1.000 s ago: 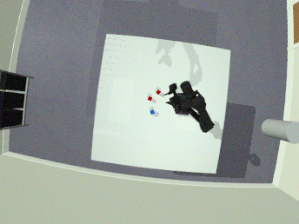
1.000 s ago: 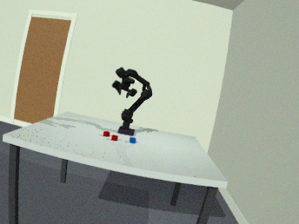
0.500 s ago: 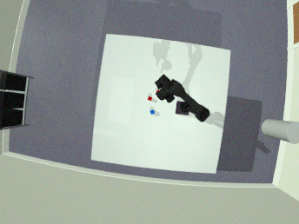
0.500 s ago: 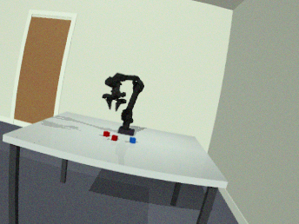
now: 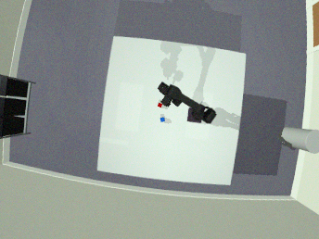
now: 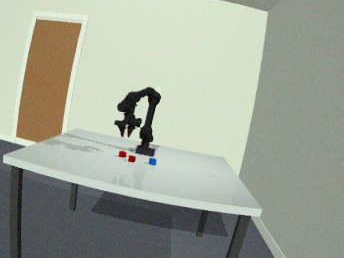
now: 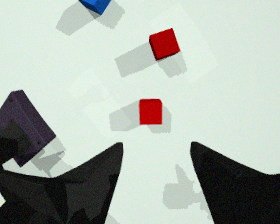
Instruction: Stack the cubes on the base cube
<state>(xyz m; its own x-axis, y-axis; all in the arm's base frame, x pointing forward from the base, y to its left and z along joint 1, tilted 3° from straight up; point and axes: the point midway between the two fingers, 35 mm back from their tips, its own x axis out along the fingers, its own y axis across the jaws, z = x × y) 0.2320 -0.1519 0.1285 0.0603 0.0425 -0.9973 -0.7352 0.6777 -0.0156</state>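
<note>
My gripper tip is now 190 mm to the right of the blue cube, 110 mm above it and 60 mm short of it.
</note>
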